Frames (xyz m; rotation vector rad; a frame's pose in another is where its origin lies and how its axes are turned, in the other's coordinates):
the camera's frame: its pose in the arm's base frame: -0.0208 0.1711 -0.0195 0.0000 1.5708 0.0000
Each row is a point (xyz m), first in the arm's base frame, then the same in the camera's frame.
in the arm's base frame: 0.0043 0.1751 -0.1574
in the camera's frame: 0.1379 0.0040 0.0251
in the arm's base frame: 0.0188 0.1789 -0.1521
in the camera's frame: 0.1326 0.0078 0.0396
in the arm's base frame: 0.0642 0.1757 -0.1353
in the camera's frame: 0.1158 0.0046 0.0850
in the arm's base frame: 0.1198 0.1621 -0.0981
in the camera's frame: 0.0786 -0.0090 0.1406
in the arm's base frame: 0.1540 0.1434 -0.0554
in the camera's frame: 0.0359 -0.0277 0.1748
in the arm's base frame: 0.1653 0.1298 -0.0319
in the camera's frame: 0.0124 -0.0413 0.1861
